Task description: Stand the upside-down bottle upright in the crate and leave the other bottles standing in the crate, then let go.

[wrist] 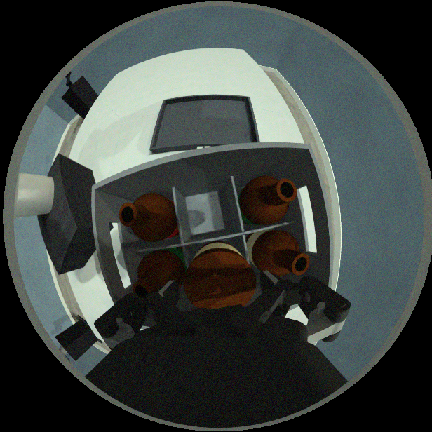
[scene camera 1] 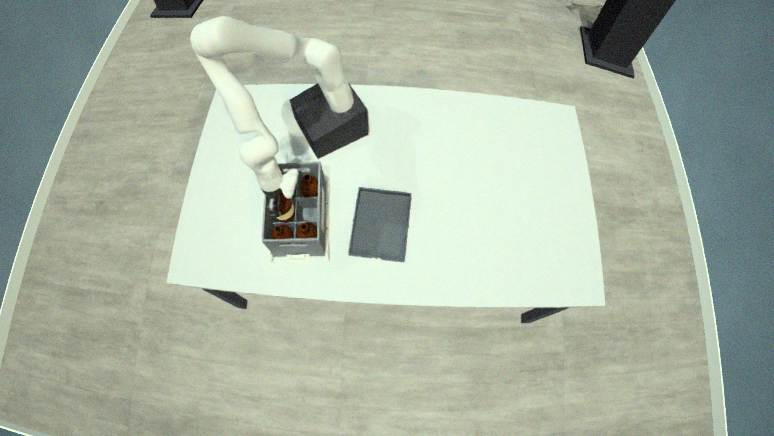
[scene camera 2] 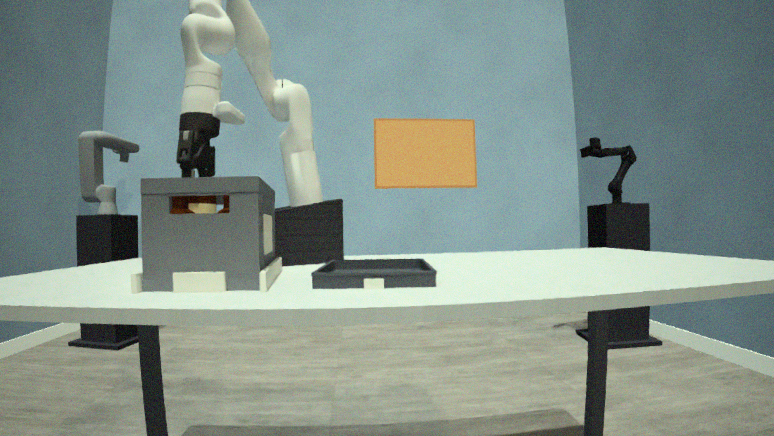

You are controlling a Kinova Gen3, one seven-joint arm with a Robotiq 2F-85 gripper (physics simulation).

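Places are measured from the arm's base along level axes (x ahead, y up, z right), in metres.
Where they show: gripper, fingertip midpoint: [scene camera 1: 279,202]; arm's base, origin of the base link: [scene camera 1: 341,102] [scene camera 2: 306,204].
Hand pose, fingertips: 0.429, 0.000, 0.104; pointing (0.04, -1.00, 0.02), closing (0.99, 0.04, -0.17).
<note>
Each offset is from my fingertips to the centre of the thing, as dx, dy, dz. Level surfaces: height alone.
A grey divided crate @[-0.008, -0.072, -0.042] [scene camera 1: 294,248] [scene camera 2: 199,244] [wrist: 201,165] stands on the left part of the white table @[dy -0.160] [scene camera 1: 486,189]. The upside-down brown bottle @[+0.001, -0.074, -0.001] [scene camera 1: 285,209] [wrist: 219,278] sits in a middle cell on the crate's left side, flat base up. Several other brown bottles stand necks up in the corner cells, for example one @[-0.102, -0.074, -0.068] [scene camera 1: 308,185] [wrist: 268,199] at the back right. My gripper [scene camera 1: 274,201] [scene camera 2: 195,172] [wrist: 219,292] is open, pointing straight down. Its fingertips reach the crate's top rim, one on each side of the upturned base. Nothing is held.
One crate cell [wrist: 203,213] beside the upturned bottle is empty. A shallow dark tray @[-0.046, -0.147, -0.328] [scene camera 1: 380,223] [scene camera 2: 373,277] [wrist: 203,123] lies right of the crate. The arm's black base block [scene camera 1: 328,122] [scene camera 2: 309,230] stands behind the crate. The crate's dividers and walls closely surround the fingers.
</note>
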